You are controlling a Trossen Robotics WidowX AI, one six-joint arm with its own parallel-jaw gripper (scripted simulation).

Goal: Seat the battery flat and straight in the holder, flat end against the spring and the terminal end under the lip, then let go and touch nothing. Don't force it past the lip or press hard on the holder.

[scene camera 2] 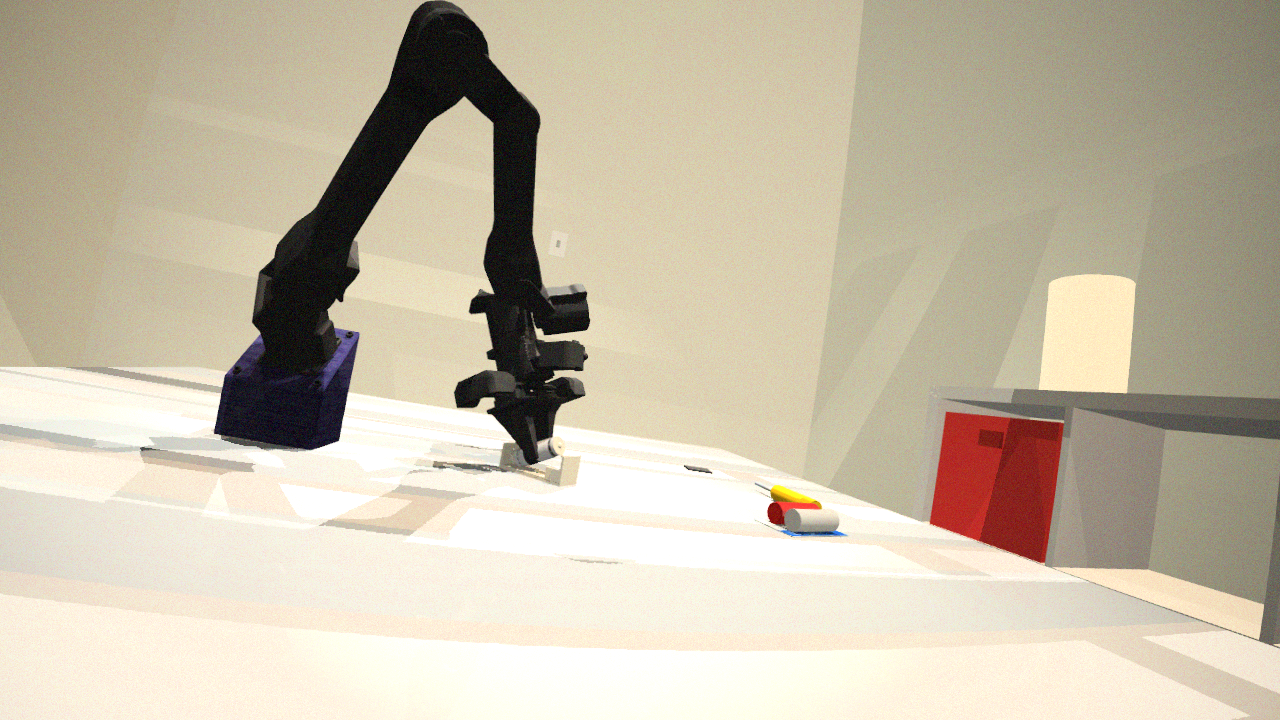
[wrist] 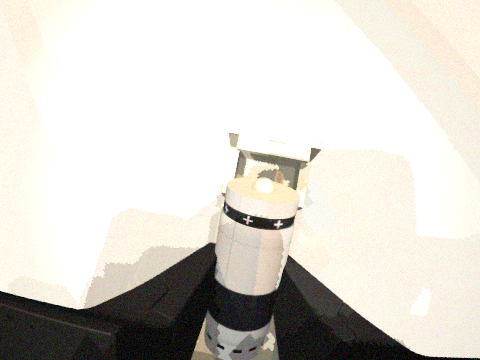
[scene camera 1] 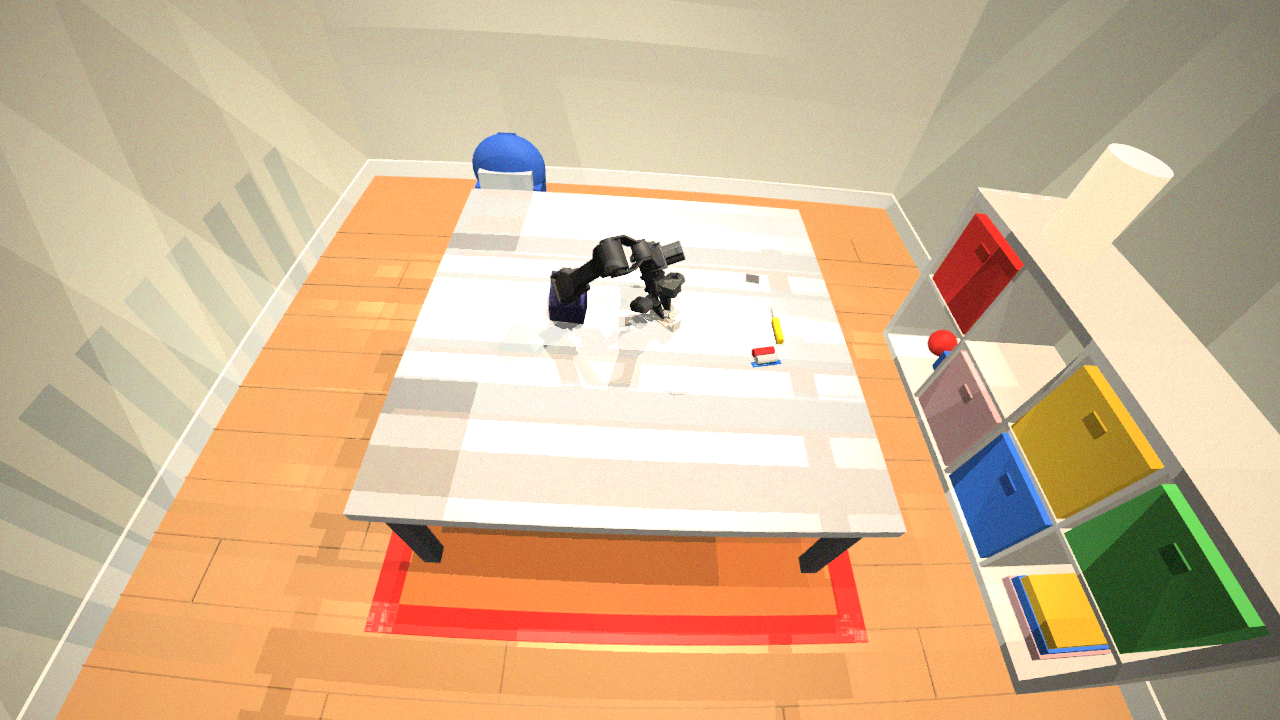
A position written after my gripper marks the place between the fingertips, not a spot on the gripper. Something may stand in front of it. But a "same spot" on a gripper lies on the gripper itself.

Scene:
My gripper shows in scene camera 2, in the wrist view and in scene camera 1 [665,316]. One and the same spot on my gripper: [wrist: 170,309] is [scene camera 2: 549,417].

